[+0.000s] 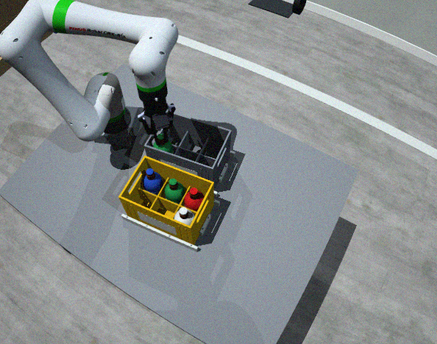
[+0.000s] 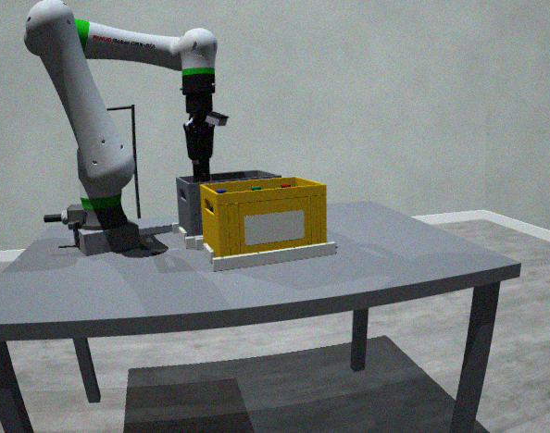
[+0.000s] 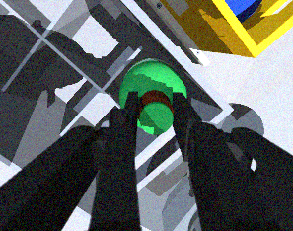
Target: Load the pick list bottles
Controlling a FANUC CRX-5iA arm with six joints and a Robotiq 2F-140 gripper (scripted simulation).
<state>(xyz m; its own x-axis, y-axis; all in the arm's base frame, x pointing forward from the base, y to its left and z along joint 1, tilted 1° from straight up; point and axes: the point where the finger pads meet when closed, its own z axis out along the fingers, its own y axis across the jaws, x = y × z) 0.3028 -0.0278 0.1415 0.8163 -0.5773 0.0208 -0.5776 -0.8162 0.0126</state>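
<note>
My gripper is now 230 mm short of the white-labelled bottle, 180 mm to the left of it and 120 mm above it. The rest, counted from my hand: green bottle (140 mm ahead, 110 mm to the right, 120 mm below); blue bottle (40 mm ahead, 120 mm to the right, 120 mm below); grey crate (80 mm ahead, 60 mm to the left, 120 mm below).
</note>
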